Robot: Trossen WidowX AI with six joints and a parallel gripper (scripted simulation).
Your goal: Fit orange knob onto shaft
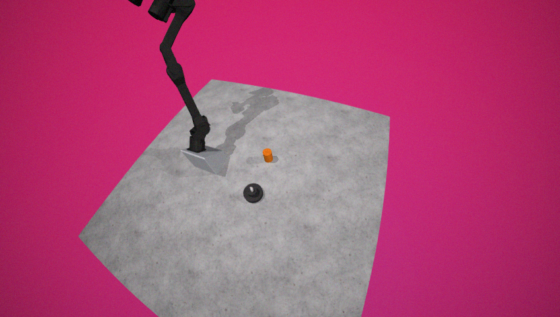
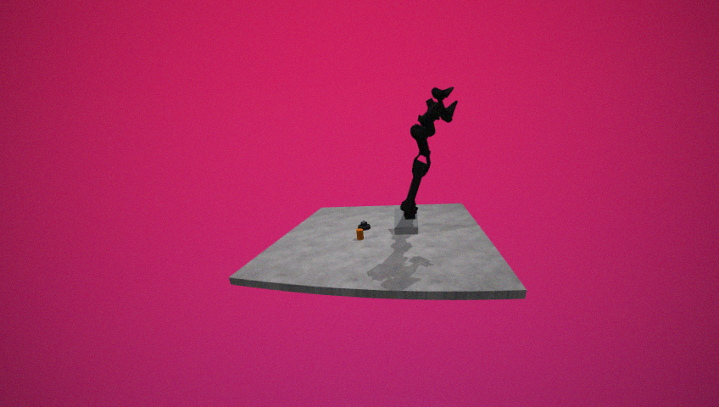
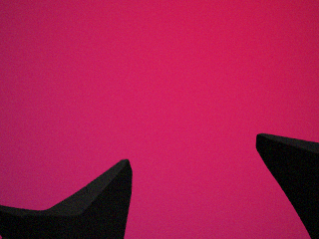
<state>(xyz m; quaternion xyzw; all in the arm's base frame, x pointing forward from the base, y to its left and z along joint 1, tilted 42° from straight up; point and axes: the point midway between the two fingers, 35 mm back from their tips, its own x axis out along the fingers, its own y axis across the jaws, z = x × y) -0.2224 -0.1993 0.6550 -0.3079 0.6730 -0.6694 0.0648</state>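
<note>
My gripper tip is now 71 cm above the orange knob, 53 cm short of it and 18 cm to the left of it. The rest, counted from my gripper tip: round dark pedestal (73 cm below, 53 cm ahead, 36 cm to the right).
</note>
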